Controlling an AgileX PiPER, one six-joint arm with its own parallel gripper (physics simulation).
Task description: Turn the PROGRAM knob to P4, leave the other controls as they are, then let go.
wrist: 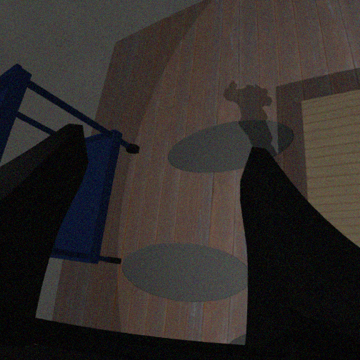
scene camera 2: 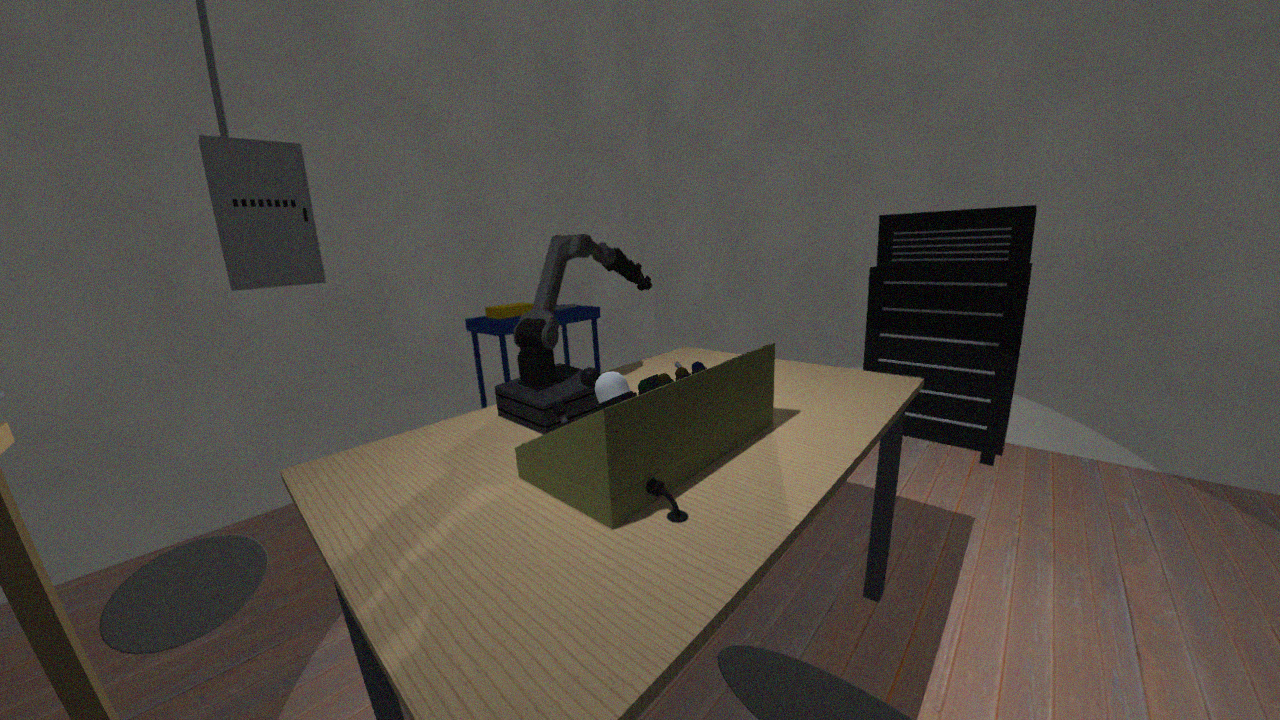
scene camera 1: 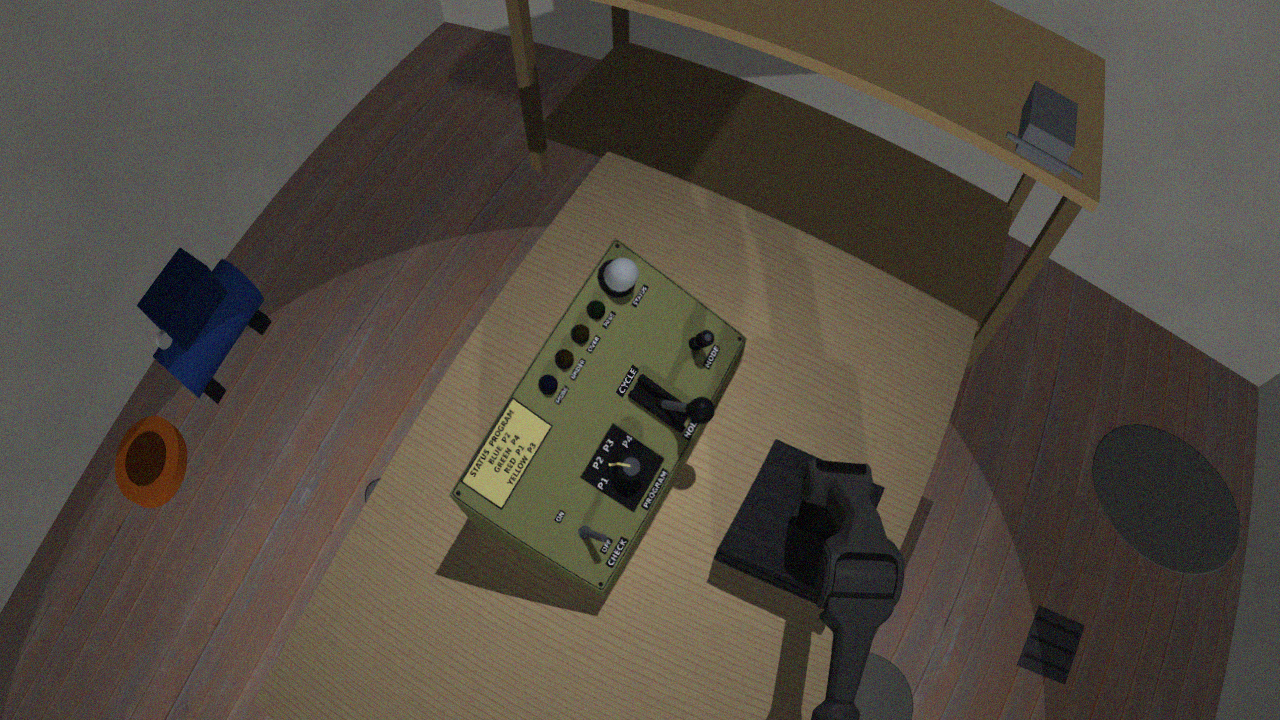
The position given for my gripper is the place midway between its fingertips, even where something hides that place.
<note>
I see my gripper (wrist: 165,154) and a hold lever (scene camera 1: 701,410).
</note>
